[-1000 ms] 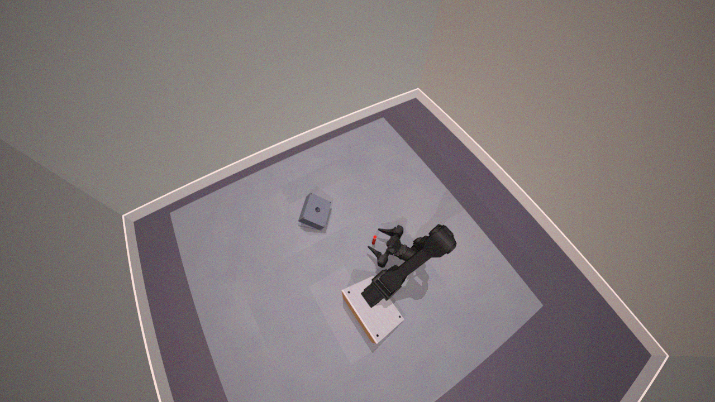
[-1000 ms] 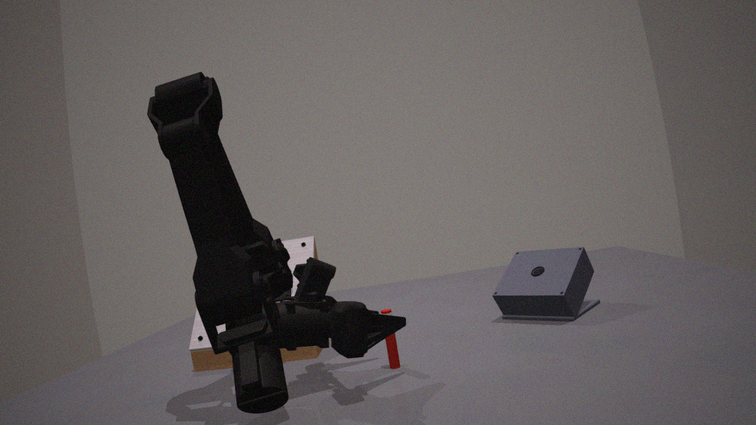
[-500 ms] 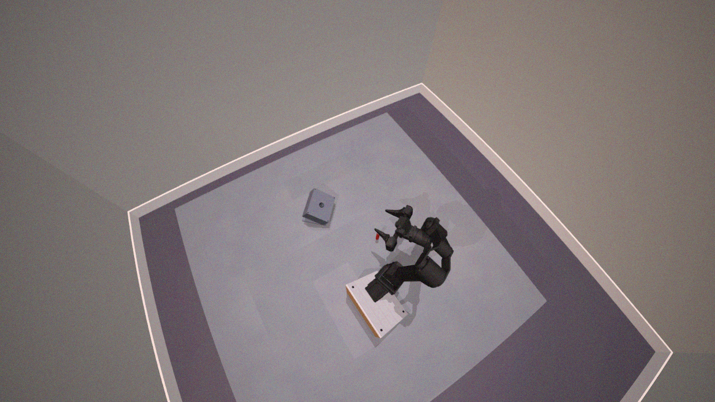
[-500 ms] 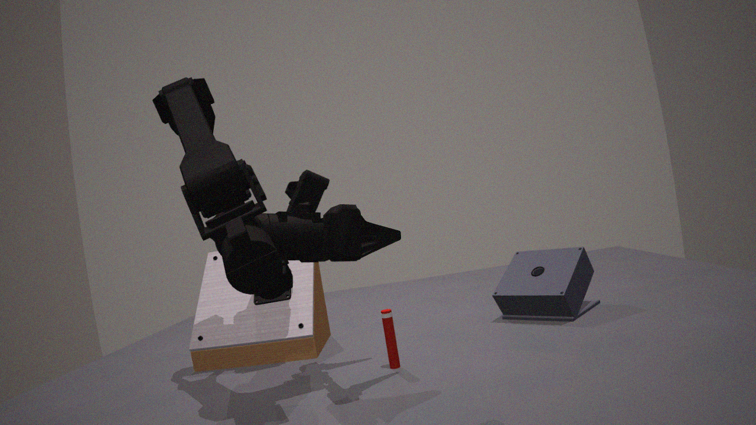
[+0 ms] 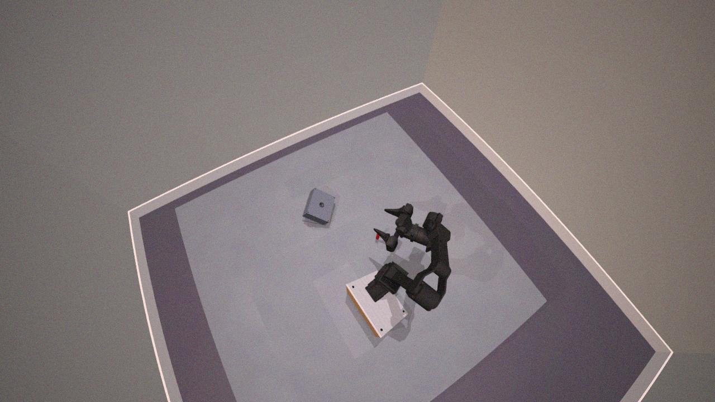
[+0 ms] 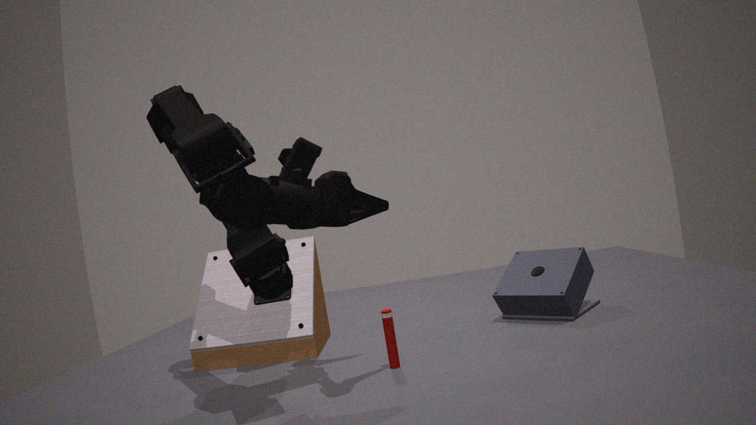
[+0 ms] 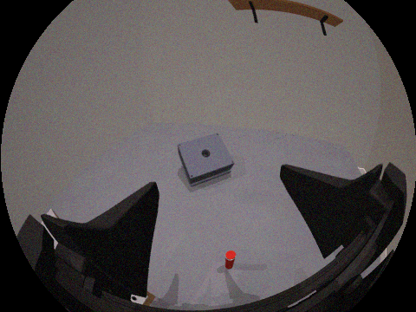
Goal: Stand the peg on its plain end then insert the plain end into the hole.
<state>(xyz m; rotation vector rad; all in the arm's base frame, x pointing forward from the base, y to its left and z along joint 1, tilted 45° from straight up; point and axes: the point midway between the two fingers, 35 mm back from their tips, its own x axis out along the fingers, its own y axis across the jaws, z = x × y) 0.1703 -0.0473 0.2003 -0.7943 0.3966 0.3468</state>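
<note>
The red peg is 16 cm below my gripper tip and 1 cm to the right of it. From my gripper tip the other things lie so: grey sloped panel (26 cm ahead, 17 cm below, 13 cm to the left).
</note>
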